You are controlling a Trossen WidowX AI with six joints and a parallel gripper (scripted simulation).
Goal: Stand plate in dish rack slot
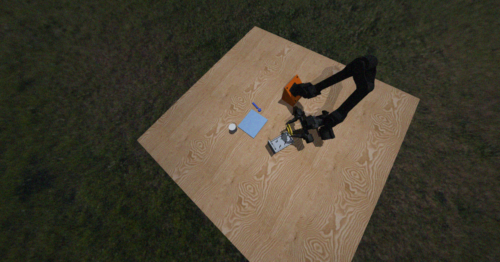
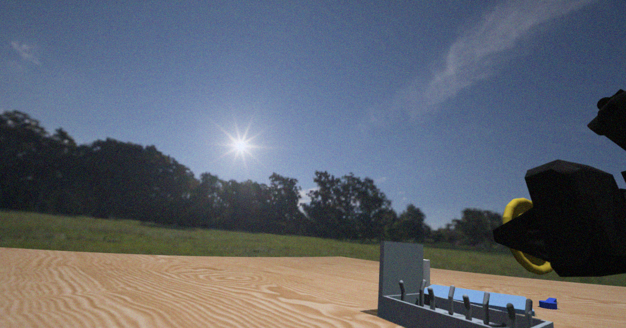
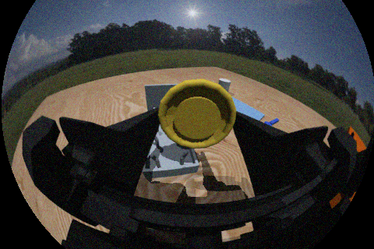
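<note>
Right now my gripper tip is 6 cm short of the grey dish rack and 7 cm above it. Round my gripper tip: yellow plate 1 cm behind; light blue mat 5 cm ahead, 21 cm to the right, 9 cm below; blue spoon 6 cm behind, 24 cm to the right, 9 cm below.
</note>
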